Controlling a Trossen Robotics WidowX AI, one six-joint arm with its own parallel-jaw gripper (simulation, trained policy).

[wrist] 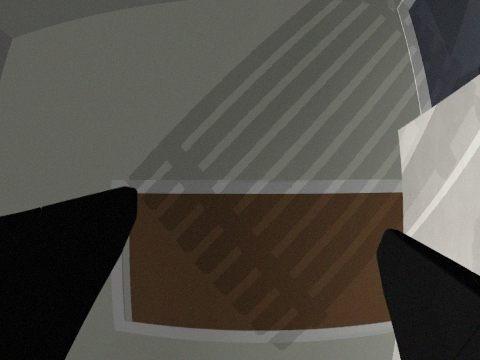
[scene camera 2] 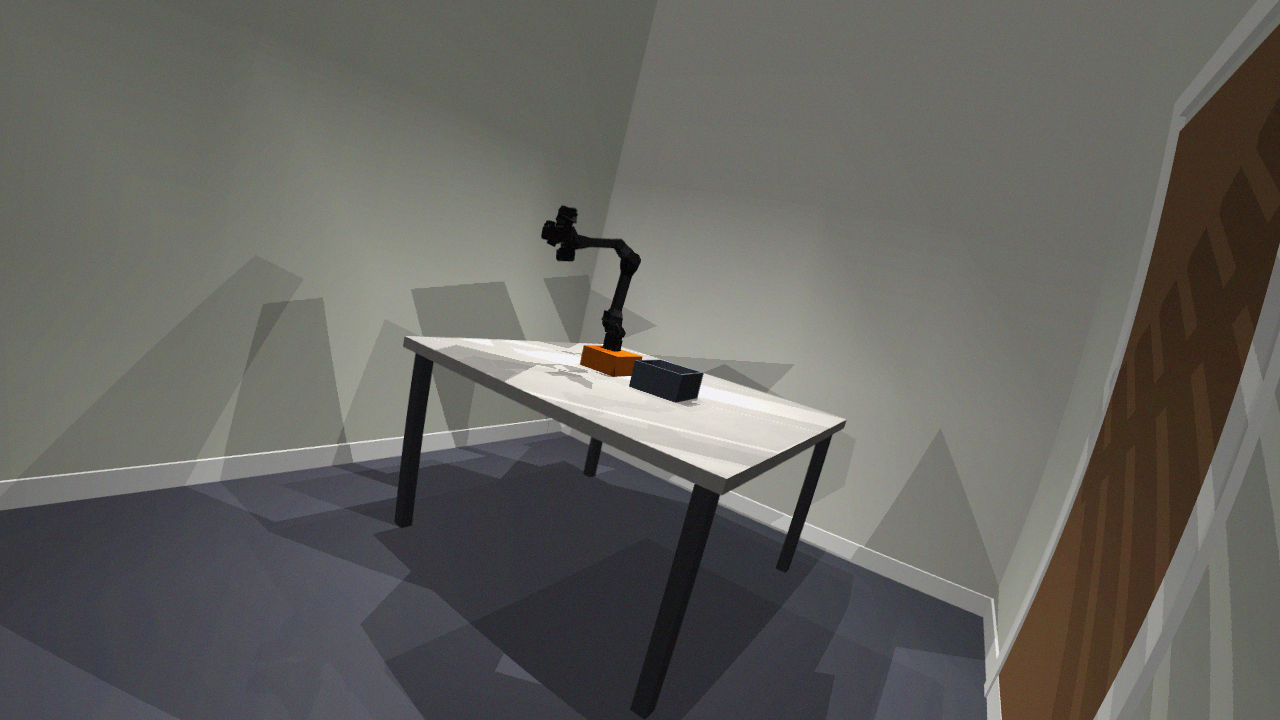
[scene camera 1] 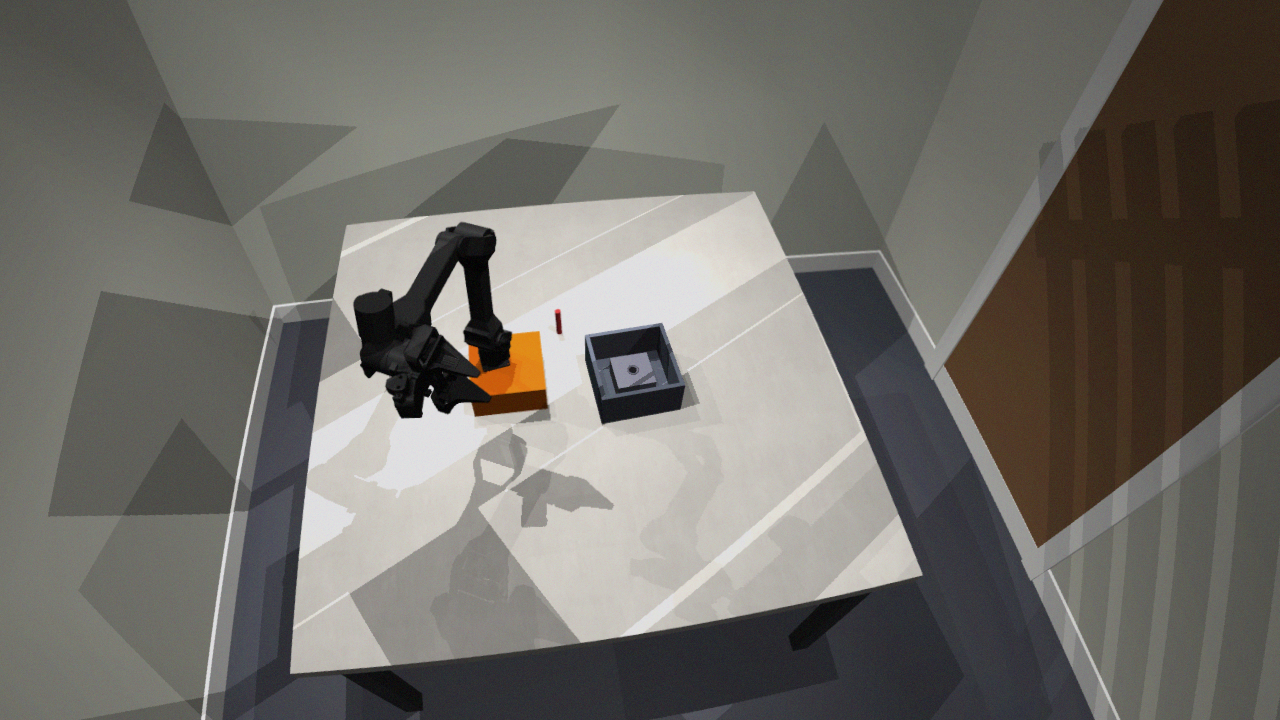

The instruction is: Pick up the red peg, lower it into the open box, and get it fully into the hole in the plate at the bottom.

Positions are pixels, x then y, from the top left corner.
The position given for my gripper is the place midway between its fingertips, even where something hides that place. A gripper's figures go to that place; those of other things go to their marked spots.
Labels:
My gripper (scene camera 1: 485, 387) is 98 cm from the lens. A dark grey box (scene camera 1: 667, 396) is 146 cm from the lens.

